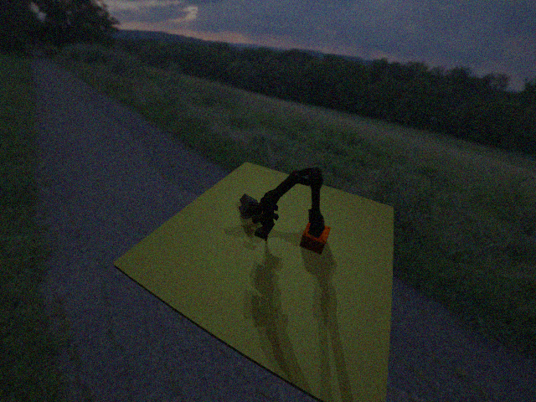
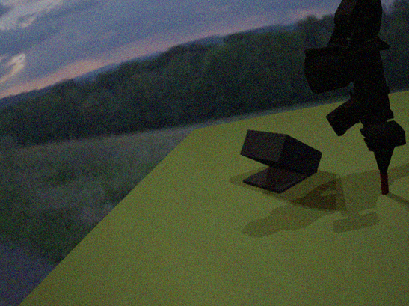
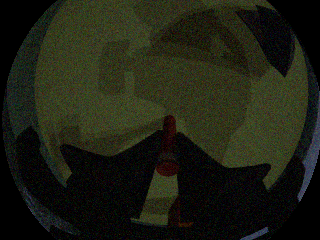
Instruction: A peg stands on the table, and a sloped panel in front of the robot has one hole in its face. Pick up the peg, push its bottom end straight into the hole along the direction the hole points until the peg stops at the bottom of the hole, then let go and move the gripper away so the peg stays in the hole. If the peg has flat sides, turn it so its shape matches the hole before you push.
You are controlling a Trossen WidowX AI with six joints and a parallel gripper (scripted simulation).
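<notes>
My gripper tip is 23 cm short of the dark sloped panel, 14 cm to the left of it and 1 cm below it. From my gripper tip the other things lie so: red peg: 2 cm above.
</notes>
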